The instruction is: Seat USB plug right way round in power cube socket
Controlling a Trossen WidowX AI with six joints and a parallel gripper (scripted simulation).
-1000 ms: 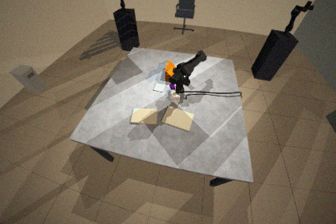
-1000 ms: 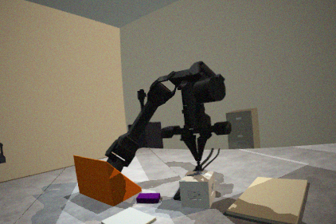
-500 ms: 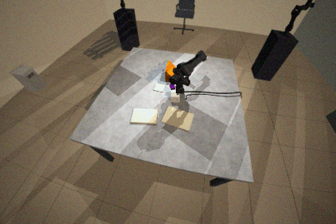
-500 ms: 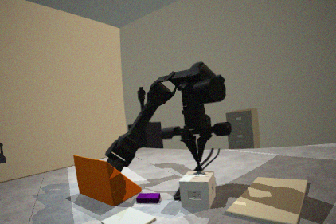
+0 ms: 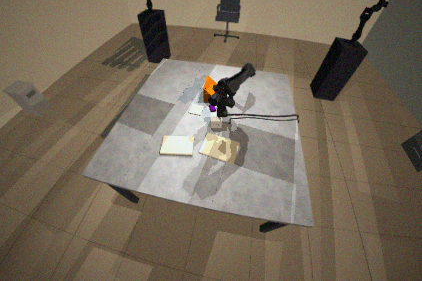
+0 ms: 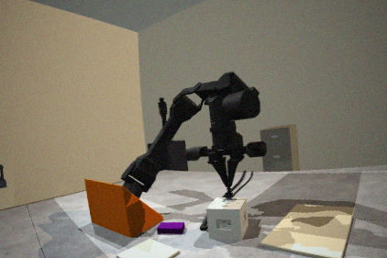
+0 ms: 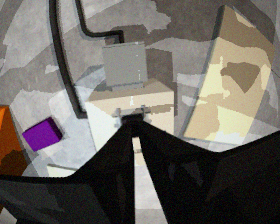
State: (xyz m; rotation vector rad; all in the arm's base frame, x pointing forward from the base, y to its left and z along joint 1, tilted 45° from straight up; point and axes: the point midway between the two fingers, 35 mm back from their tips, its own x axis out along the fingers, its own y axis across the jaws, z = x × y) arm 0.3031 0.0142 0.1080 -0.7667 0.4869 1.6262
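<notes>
The usb plug lies 20 mm below my gripper tip. The rest, counted from my gripper tip: purple block 130 mm behind, 80 mm to the right, 100 mm below; socket 10 mm to the right, 40 mm below; pale card 90 mm behind, 190 mm to the right, 100 mm below.
</notes>
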